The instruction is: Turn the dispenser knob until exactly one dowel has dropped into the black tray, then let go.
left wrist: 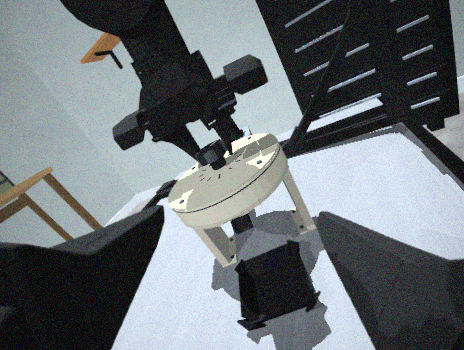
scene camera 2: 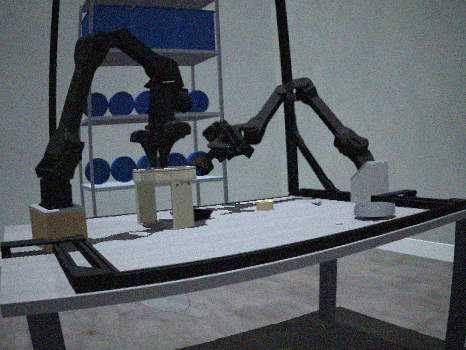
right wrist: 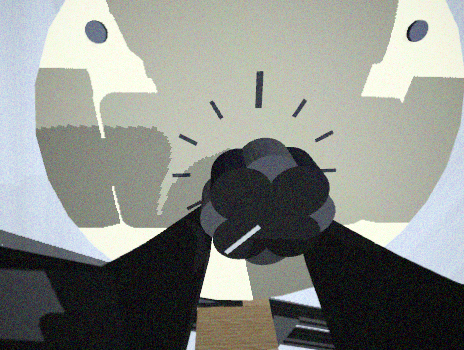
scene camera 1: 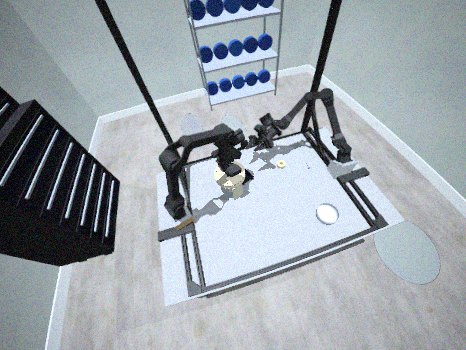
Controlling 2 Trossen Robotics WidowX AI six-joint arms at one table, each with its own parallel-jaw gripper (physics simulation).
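Places are measured from the left arm's base along level axes (x ahead, y left, z up), in centimetres.
Pixels of known places: left gripper, fingertip midpoint: [left wrist: 242, 216] [scene camera 2: 198, 155] [scene camera 1: 249, 149]; right gripper, fingertip midpoint: [scene camera 2: 158, 166] [scene camera 1: 226, 173]; left arm's base, link origin: [scene camera 2: 368, 169] [scene camera 1: 344, 160]; right arm's base, link origin: [left wrist: 233, 138] [scene camera 2: 56, 205] [scene camera 1: 178, 213].
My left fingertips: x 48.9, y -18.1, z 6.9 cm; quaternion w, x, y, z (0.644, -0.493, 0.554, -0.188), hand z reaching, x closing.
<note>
For each thing: its top centre in the pictures, then the offset to it from my left fingertips. "spot": a spot on its surface instead.
- cream round dispenser, top centre: [right wrist: 256, 174] [left wrist: 219, 165] [scene camera 2: 163, 167] [scene camera 1: 229, 172] dx +13.8, dy +9.3, dz -2.3 cm
- black tray, top centre: [left wrist: 270, 278] [scene camera 2: 191, 210] [scene camera 1: 243, 176] dx +5.6, dy +5.8, dz -14.6 cm
- short black spout, surface spot: [left wrist: 242, 223] spot: dx +8.4, dy +7.0, dz -8.0 cm
- small yellow ring, top centre: [scene camera 2: 264, 200] [scene camera 1: 281, 163] dx -18.6, dy +3.7, dz -14.5 cm
- round white dish, top centre: [scene camera 2: 374, 204] [scene camera 1: 328, 212] dx -28.4, dy +40.5, dz -13.8 cm
The cream round dispenser [scene camera 1: 220, 176] [scene camera 2: 165, 175] [left wrist: 230, 195] [right wrist: 300, 60] stands upright on legs at the left of the table in both scene views. My right gripper [scene camera 2: 160, 162] [left wrist: 218, 158] [right wrist: 256, 215] points down and is shut on its black lobed knob [left wrist: 212, 156] [right wrist: 270, 185], whose white line points to the lower left in the right wrist view. The black tray [scene camera 1: 248, 176] [scene camera 2: 202, 215] [left wrist: 275, 285] sits beside the dispenser, below a short black spout [left wrist: 242, 223]; I can make out no dowel in its dark inside. My left gripper [left wrist: 242, 216] is open and empty, raised and apart from the dispenser.
A small yellow ring [scene camera 1: 281, 164] [scene camera 2: 265, 205] lies right of the dispenser in the scene views. A round white dish [scene camera 1: 327, 213] [scene camera 2: 374, 210] sits farther right. Dark frame rails [scene camera 2: 250, 256] edge the table. The two arms stand close together above the dispenser side.
</note>
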